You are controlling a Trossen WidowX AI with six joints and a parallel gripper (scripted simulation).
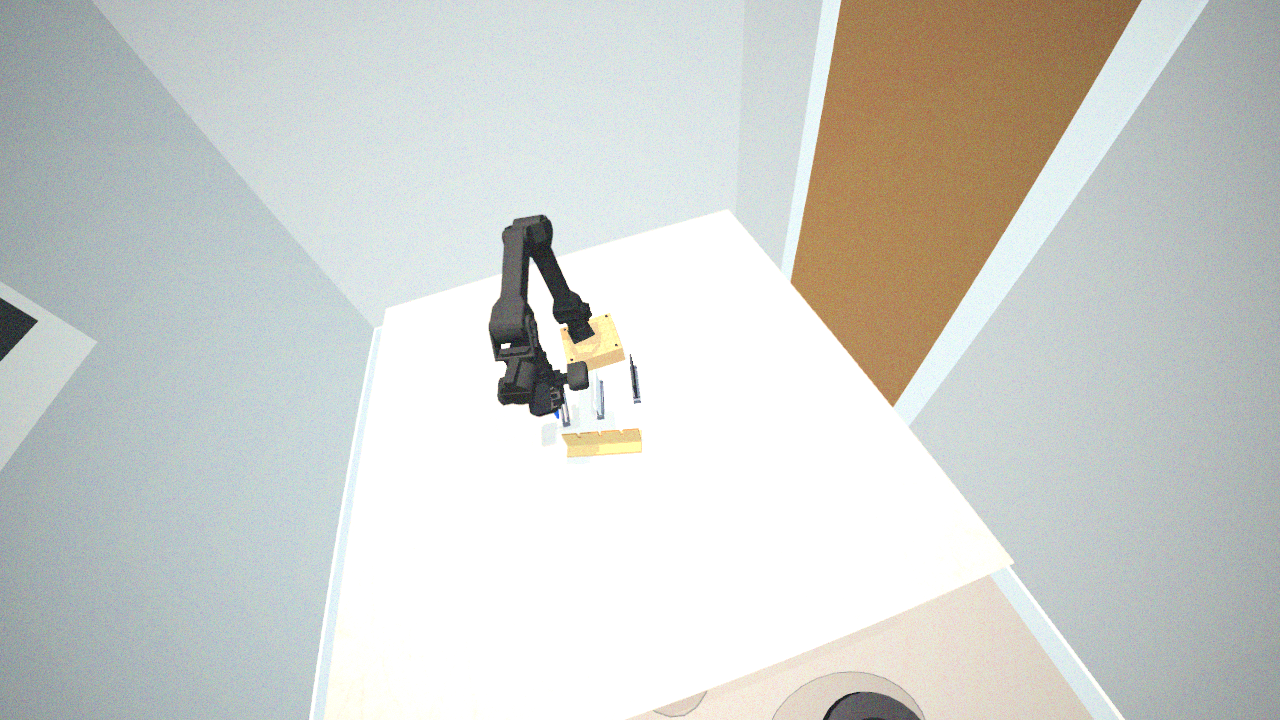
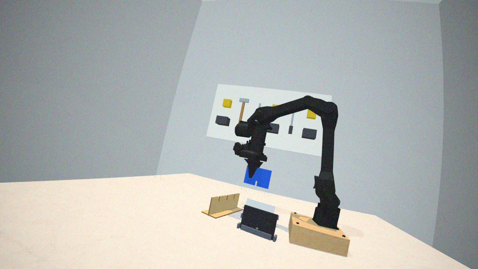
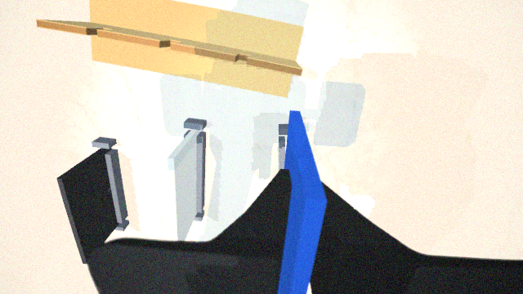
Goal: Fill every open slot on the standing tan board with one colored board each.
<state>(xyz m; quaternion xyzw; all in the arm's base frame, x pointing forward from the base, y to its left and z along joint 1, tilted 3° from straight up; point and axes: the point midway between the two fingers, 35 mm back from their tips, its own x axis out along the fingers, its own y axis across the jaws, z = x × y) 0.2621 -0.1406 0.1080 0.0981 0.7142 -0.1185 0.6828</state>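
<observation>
Now: the tan board 110 mm below my gripper tip, 70 mm ahead of it and 60 mm to the left of it. Also, from my gripper tip: blue board (30 mm behind, 10 mm to the left); black board (200 mm to the left, 100 mm below, 40 mm behind).
</observation>
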